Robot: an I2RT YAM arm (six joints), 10 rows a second.
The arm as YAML. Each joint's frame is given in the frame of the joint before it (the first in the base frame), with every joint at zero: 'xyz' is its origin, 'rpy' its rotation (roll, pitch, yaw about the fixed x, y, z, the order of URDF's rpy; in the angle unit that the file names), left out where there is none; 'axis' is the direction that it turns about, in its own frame. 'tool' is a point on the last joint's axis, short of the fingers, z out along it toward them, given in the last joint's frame.
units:
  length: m
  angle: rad
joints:
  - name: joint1
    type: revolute
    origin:
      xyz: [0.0, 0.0, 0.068]
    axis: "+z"
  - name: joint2
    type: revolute
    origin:
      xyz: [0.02, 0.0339, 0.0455]
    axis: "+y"
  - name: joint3
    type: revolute
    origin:
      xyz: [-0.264, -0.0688, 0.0]
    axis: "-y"
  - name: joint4
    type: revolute
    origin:
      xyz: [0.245, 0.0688, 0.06]
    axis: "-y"
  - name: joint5
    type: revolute
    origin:
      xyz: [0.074, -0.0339, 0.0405]
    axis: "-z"
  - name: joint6
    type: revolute
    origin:
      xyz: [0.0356, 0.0, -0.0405]
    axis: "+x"
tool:
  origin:
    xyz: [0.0, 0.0, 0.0]
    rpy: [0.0, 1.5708, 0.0]
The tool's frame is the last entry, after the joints.
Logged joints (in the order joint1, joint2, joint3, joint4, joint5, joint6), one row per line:
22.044 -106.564 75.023 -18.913 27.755 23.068
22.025 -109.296 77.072 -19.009 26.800 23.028
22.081 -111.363 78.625 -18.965 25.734 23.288
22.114 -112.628 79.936 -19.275 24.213 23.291
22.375 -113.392 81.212 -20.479 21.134 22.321
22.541 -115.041 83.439 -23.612 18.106 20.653
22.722 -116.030 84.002 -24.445 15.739 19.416
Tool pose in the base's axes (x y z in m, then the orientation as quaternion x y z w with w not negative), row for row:
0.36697 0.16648 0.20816 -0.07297 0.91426 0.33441 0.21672
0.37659 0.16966 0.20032 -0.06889 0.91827 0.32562 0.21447
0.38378 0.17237 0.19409 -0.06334 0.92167 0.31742 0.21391
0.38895 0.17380 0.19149 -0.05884 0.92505 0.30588 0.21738
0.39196 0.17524 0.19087 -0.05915 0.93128 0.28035 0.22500
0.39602 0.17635 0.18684 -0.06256 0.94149 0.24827 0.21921
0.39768 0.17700 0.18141 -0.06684 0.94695 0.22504 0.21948
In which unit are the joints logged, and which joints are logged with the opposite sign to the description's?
The joints are logged in degrees. Opposite sign: joint2, joint5.
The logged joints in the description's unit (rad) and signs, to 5 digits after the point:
0.38474 1.85989 1.30940 -0.33009 -0.48442 0.40261
0.38441 1.90758 1.34516 -0.33177 -0.46775 0.40191
0.38539 1.94365 1.37227 -0.33100 -0.44914 0.40645
0.38596 1.96573 1.39515 -0.33641 -0.42260 0.40650
0.39052 1.97906 1.41742 -0.35743 -0.36886 0.38957
0.39341 2.00784 1.45629 -0.41211 -0.31601 0.36046
0.39657 2.02511 1.46611 -0.42665 -0.27470 0.33887

